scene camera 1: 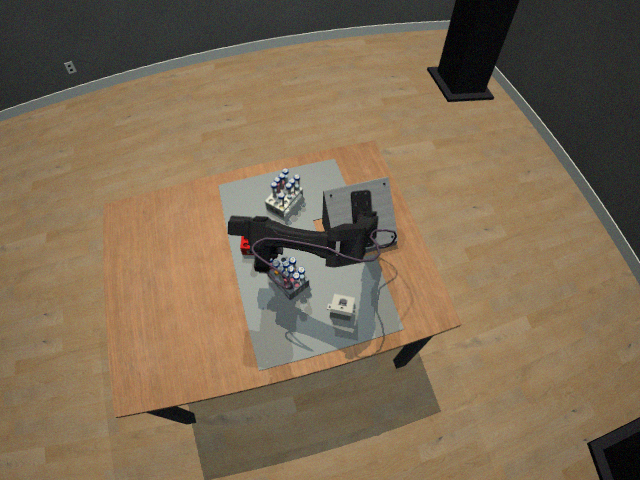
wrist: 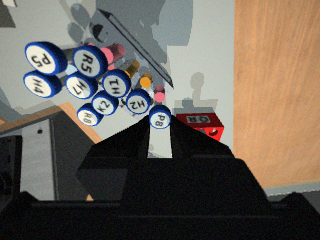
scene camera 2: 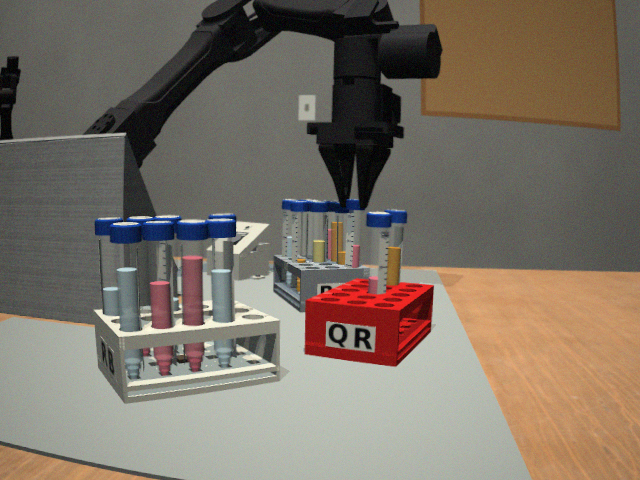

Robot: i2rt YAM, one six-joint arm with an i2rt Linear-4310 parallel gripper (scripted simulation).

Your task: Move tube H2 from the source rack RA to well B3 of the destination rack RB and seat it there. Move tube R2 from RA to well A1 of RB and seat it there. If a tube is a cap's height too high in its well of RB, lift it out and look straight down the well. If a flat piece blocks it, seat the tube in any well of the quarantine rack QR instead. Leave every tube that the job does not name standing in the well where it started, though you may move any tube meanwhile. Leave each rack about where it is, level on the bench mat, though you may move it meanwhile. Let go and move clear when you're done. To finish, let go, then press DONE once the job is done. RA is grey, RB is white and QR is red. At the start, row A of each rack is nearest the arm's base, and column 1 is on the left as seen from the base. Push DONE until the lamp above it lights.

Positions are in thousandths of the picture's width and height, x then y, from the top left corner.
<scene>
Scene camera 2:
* gripper: 552, 432
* white rack RB: 402, 741
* done button box: 393, 536
</scene>
